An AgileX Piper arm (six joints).
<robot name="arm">
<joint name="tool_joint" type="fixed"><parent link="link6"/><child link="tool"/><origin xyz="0 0 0" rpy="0 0 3.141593"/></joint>
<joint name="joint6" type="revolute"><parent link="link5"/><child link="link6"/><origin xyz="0 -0.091 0" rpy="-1.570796 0 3.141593"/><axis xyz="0 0 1"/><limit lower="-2.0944" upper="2.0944"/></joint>
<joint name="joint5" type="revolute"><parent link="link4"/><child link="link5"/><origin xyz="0 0 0" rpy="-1.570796 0 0"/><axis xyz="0 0 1"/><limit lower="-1.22" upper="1.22"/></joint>
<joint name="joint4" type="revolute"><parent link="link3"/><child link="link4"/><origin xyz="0.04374 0.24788 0" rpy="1.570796 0 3.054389"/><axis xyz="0 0 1"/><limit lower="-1.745" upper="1.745"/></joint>
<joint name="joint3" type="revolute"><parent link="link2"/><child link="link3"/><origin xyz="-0.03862 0.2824 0" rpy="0 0 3.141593"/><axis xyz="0 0 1"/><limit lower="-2.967" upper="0"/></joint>
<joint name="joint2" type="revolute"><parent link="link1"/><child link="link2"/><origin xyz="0 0 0" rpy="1.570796 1.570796 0"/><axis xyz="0 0 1"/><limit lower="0" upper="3.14"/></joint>
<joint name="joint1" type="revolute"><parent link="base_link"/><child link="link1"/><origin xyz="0 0 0.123" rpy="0 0 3.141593"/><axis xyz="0 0 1"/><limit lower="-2.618" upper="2.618"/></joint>
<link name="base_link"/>
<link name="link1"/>
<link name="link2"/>
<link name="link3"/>
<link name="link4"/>
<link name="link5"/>
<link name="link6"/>
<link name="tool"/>
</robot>
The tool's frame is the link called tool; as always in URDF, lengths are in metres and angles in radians.
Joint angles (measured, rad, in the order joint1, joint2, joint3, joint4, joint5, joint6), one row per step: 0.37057, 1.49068, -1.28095, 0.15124, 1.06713, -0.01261; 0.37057, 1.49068, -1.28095, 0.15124, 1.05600, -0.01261; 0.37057, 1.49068, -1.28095, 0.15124, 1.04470, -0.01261; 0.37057, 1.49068, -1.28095, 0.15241, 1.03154, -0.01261; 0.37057, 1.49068, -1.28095, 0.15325, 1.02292, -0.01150; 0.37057, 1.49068, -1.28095, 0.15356, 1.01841, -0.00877; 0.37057, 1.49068, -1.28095, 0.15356, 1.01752, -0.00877; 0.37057, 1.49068, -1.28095, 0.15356, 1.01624, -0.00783; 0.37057, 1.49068, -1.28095, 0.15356, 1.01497, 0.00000; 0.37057, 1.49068, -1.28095, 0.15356, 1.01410, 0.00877; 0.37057, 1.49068, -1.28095, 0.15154, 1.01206, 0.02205; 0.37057, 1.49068, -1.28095, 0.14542, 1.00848, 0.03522; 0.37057, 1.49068, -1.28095, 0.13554, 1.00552, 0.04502; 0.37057, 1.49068, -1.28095, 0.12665, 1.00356, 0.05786; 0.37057, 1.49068, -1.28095, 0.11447, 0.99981, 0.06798; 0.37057, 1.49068, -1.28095, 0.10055, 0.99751, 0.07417
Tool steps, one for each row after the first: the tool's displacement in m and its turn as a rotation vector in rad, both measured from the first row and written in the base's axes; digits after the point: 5 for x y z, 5 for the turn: 0.00090, 0.00027, 0.00038, 0.00379, -0.01033, -0.00166; 0.00181, 0.00054, 0.00077, 0.00765, -0.02082, -0.00335; 0.00284, 0.00094, 0.00125, 0.01321, -0.03261, -0.00549; 0.00350, 0.00120, 0.00158, 0.01728, -0.04001, -0.00791; 0.00385, 0.00133, 0.00175, 0.01998, -0.04336, -0.01112; 0.00393, 0.00135, 0.00178, 0.02028, -0.04419, -0.01125; 0.00403, 0.00138, 0.00183, 0.02102, -0.04512, -0.01229; 0.00413, 0.00141, 0.00188, 0.02399, -0.04422, -0.01960; 0.00420, 0.00143, 0.00191, 0.02712, -0.04269, -0.02769; 0.00441, 0.00133, 0.00197, 0.03029, -0.04179, -0.03975; 0.00486, 0.00097, 0.00203, 0.03027, -0.04392, -0.05130; 0.00535, 0.00034, 0.00204, 0.02556, -0.04786, -0.05913; 0.00574, -0.00025, 0.00203, 0.02244, -0.04979, -0.06971; 0.00636, -0.00103, 0.00206, 0.01617, -0.05542, -0.07751; 0.00691, -0.00196, 0.00204, 0.00652, -0.06148, -0.08129
